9 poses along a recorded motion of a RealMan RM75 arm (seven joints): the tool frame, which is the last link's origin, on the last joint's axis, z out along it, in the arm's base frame.
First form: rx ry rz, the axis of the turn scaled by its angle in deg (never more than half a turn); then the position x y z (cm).
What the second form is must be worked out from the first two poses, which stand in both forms.
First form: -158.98, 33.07, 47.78, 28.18, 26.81, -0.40
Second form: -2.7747, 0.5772, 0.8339, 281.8, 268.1, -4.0
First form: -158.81, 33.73, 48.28, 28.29, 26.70, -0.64
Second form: -2.7718, 0.5887, 0.8426, 282.9, 267.0, -6.4
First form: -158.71, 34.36, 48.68, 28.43, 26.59, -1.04
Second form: -2.7700, 0.5997, 0.8496, 284.3, 265.9, -10.4
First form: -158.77, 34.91, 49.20, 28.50, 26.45, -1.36
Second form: -2.7711, 0.6093, 0.8587, 285.0, 264.5, -13.6
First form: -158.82, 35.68, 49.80, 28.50, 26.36, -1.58
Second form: -2.7719, 0.6227, 0.8692, 285.0, 263.6, -15.8
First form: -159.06, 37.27, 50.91, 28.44, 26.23, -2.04
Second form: -2.7761, 0.6505, 0.8885, 284.4, 262.3, -20.4
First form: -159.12, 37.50, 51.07, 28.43, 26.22, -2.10
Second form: -2.7772, 0.6545, 0.8913, 284.3, 262.2, -21.0
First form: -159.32, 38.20, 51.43, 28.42, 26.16, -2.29
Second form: -2.7807, 0.6667, 0.8976, 284.2, 261.6, -22.9
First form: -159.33, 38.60, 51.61, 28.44, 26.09, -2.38
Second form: -2.7808, 0.6737, 0.9008, 284.4, 260.9, -23.8
